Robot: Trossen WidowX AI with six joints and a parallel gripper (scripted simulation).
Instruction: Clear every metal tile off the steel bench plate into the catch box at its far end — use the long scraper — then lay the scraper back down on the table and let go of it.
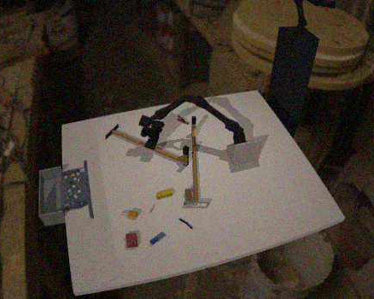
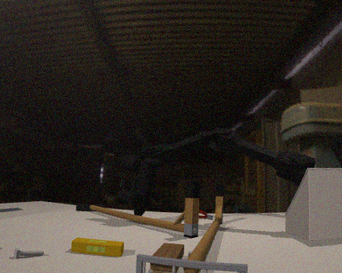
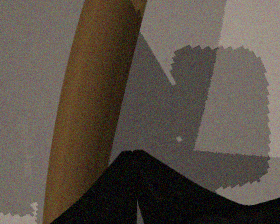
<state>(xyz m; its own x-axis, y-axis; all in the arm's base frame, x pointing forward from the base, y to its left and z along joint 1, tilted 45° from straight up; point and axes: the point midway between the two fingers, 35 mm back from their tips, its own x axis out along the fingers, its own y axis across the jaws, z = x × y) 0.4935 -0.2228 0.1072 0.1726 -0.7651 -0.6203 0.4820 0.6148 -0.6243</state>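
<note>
The long scraper is 5 cm above my gripper tip and 3 cm ahead of it. Also, from my gripper tip: yellow block (40 cm to the left, 2 cm ahead, 1 cm above); then long wooden scraper (23 cm to the left, 21 cm behind, 5 cm above); then red-handled tool (27 cm behind, 18 cm to the right).
</note>
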